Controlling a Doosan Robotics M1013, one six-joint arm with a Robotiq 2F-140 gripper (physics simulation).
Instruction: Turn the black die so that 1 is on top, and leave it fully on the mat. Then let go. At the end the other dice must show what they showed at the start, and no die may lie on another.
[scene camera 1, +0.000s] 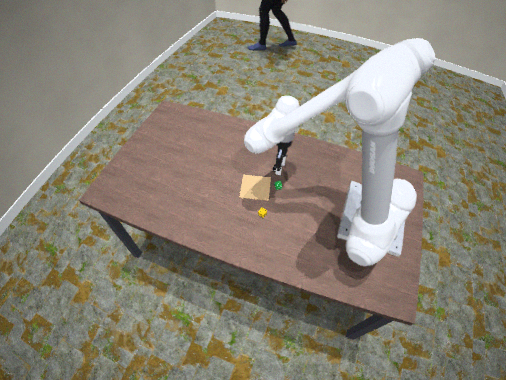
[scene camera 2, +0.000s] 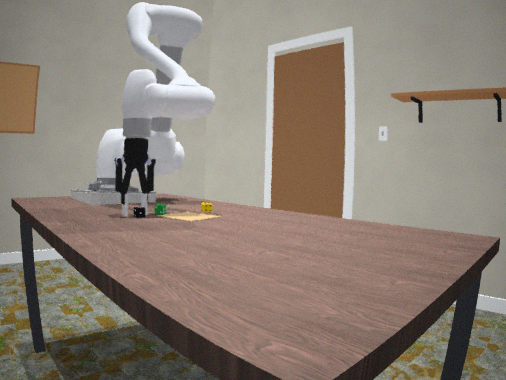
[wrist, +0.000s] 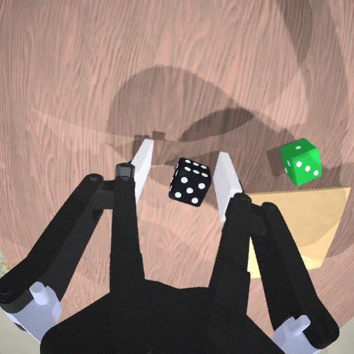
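Where they show: gripper, fingertip midpoint: (scene camera 1: 280, 169) (scene camera 2: 134, 215); arm's base at its link origin: (scene camera 2: 112, 191).
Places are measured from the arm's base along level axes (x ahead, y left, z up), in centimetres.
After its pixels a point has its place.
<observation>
The black die (scene camera 2: 139, 212) @[x 53.0, y -22.3, z -2.3 cm] (wrist: 189, 182) rests on the table beside the mat, with 5 apparently on top and 6 on one side. In the scene camera 1 view it cannot be told apart from the fingers. My gripper (scene camera 1: 279, 171) @[x 49.9, y -22.0, z -3.4 cm] (scene camera 2: 134, 210) @[x 49.9, y -22.0, z -3.4 cm] (wrist: 184, 158) is partly open, low over the table. Its pads stand on either side of the black die, with a gap on each side in the wrist view. The tan mat (scene camera 1: 255, 187) @[x 59.9, y -8.1, z -3.5 cm] (scene camera 2: 192, 217) @[x 63.2, y -9.8, z -3.5 cm] (wrist: 292, 225) lies flat. The green die (scene camera 1: 278, 185) @[x 49.0, y -9.9, z -1.0 cm] (scene camera 2: 160, 209) @[x 50.4, y -12.0, z -2.3 cm] (wrist: 300, 162) sits just off the mat's edge, apparently 3 up.
A yellow die (scene camera 1: 262, 212) @[x 53.6, y 6.8, z -0.9 cm] (scene camera 2: 207, 207) @[x 55.0, y 5.0, z -2.3 cm] stands on the brown table (scene camera 1: 175, 165) @[x 104.1, y -13.4, z -4.0 cm] (scene camera 2: 280, 270) @[x 113.4, y -38.7, z -3.9 cm], off another side of the mat. The green die is the nearest neighbour to my right finger in the wrist view. The arm's base stands at the table's end.
</observation>
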